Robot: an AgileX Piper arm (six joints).
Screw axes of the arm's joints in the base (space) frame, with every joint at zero. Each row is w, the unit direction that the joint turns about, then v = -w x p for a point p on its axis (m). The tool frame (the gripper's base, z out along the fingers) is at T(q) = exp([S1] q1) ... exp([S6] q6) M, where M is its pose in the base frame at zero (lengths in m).
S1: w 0 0 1 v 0.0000 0.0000 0.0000
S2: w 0 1 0 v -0.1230 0.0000 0.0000
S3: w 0 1 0 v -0.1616 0.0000 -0.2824
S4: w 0.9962 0 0.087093 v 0.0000 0.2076 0.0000
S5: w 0 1 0 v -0.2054 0.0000 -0.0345
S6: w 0.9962 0 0.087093 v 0.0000 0.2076 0.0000
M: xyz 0.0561 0.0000 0.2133 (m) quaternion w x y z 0.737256 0 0.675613 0
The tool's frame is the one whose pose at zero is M.
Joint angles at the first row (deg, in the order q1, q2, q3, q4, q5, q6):
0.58 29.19 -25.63 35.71 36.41 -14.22
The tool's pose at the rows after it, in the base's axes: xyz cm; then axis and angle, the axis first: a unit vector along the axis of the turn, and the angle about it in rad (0 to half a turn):
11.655 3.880 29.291 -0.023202 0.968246 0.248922 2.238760
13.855 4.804 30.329 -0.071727 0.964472 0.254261 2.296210
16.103 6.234 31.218 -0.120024 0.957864 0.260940 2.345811
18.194 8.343 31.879 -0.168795 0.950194 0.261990 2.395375
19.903 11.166 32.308 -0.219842 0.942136 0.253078 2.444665
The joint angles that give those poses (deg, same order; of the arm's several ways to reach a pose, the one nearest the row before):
1.96 36.84 -30.67 37.24 39.21 -19.26
4.58 44.16 -35.60 38.46 40.62 -23.08
8.73 51.20 -40.73 38.48 41.09 -25.04
14.53 57.97 -46.10 36.16 40.89 -24.28
21.58 64.46 -51.73 31.17 40.57 -20.94

